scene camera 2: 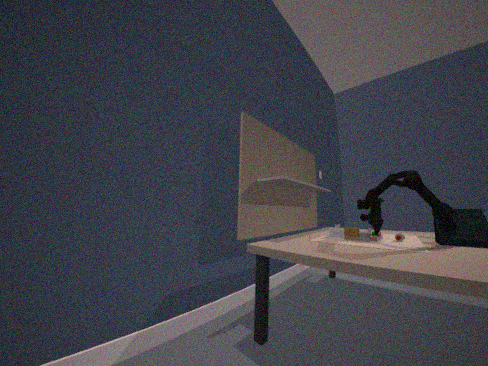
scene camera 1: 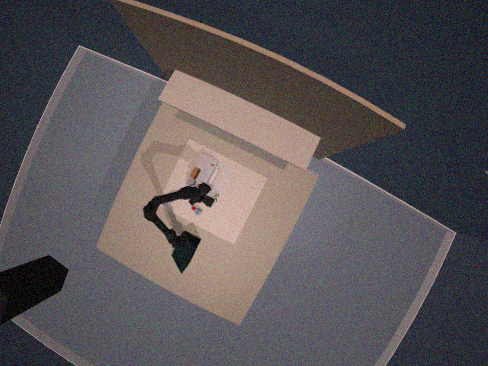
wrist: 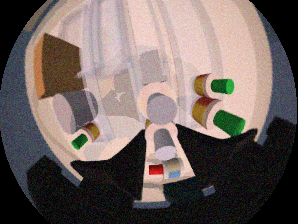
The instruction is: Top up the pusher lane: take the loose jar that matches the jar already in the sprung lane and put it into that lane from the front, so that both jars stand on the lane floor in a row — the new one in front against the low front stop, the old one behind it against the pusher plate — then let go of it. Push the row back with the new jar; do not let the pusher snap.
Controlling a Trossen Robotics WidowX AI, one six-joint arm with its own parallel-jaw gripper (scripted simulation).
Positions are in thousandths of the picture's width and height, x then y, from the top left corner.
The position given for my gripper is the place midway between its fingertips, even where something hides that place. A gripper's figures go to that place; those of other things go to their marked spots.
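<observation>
My gripper (wrist: 539, 578), 10 cm from the lens. Grey cylinder (wrist: 240, 493), 11 cm from the lens. Brown block (wrist: 190, 279), 13 cm from the lens.
</observation>
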